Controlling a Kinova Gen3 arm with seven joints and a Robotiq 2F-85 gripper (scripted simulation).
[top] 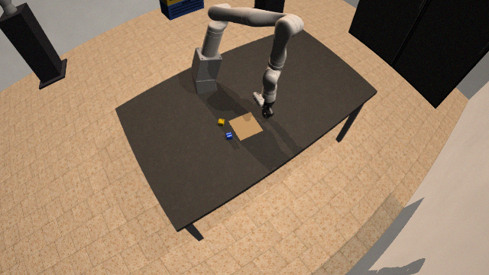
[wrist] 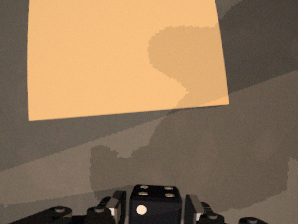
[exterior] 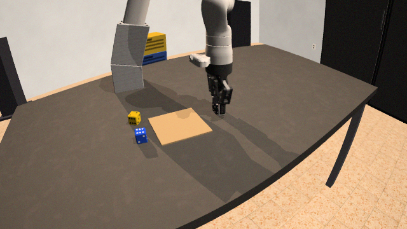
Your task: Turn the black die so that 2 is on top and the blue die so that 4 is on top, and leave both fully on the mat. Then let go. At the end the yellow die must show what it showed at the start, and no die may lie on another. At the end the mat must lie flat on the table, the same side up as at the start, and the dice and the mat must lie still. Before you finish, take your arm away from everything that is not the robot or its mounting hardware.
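My hand is right at the black die. Round my hand: blue die 50 mm ahead, 250 mm to the right; yellow die 40 mm behind, 250 mm to the right; tan mat 20 mm ahead, 130 mm to the right, 20 mm below.
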